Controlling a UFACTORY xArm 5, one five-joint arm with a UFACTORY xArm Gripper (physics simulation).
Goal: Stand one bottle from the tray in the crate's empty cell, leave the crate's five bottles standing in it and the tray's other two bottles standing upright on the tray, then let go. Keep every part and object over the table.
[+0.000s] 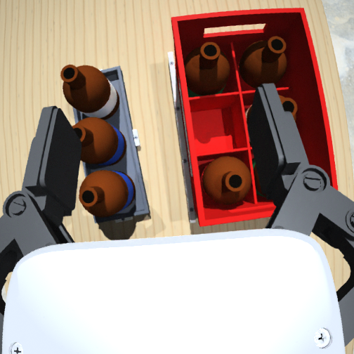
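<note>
A grey tray [141, 192] at left holds three upright brown bottles: one with a white label [90, 90] at the far end, a blue-labelled bottle [102, 141] in the middle and another blue-labelled bottle [106, 194] at the near end. A red crate [201, 212] at right has two columns of three cells. Bottles stand in the far left cell [206, 72], far right cell [262, 65] and near left cell [226, 181]. The middle left cell [212, 129] is empty. The right finger partly hides the bottles in the middle right [289, 107] and near right cells. My gripper [159, 112] is wide open above tray and crate, holding nothing.
The tray and crate stand apart on the light wooden table [155, 30], with a strip of wood between them. A small white piece [136, 137] is on the tray's right side, and a white strip [171, 67] is on the crate's left side. Grey floor [342, 30] shows past the table edge, top right.
</note>
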